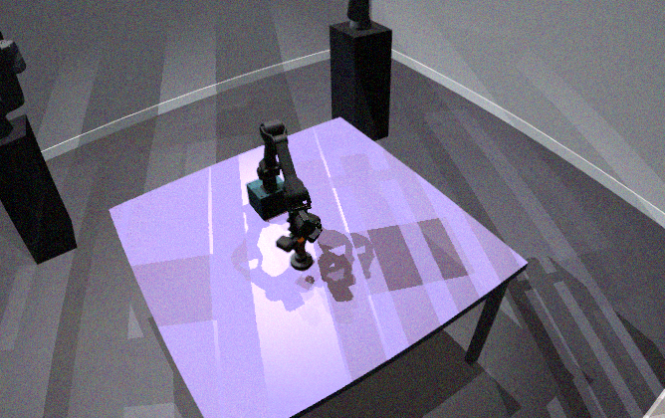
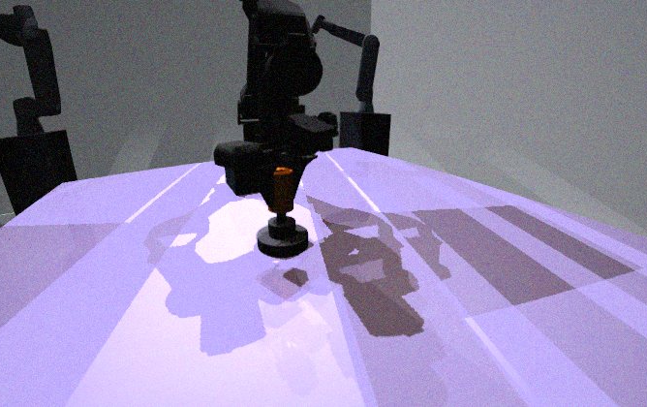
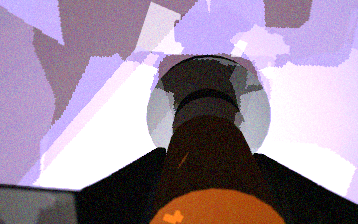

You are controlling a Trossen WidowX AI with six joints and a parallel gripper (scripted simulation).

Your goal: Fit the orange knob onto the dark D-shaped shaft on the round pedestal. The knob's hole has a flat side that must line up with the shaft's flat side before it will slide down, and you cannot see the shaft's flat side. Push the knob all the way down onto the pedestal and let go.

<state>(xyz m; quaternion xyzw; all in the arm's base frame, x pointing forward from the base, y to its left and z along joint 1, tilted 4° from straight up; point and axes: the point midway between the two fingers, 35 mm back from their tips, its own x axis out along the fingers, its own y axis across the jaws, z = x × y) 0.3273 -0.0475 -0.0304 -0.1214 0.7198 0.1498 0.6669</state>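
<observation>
Right now the orange knob is 20 mm above my gripper tip. From my gripper tip the other things lie so: dark round pedestal (40 mm below).
</observation>
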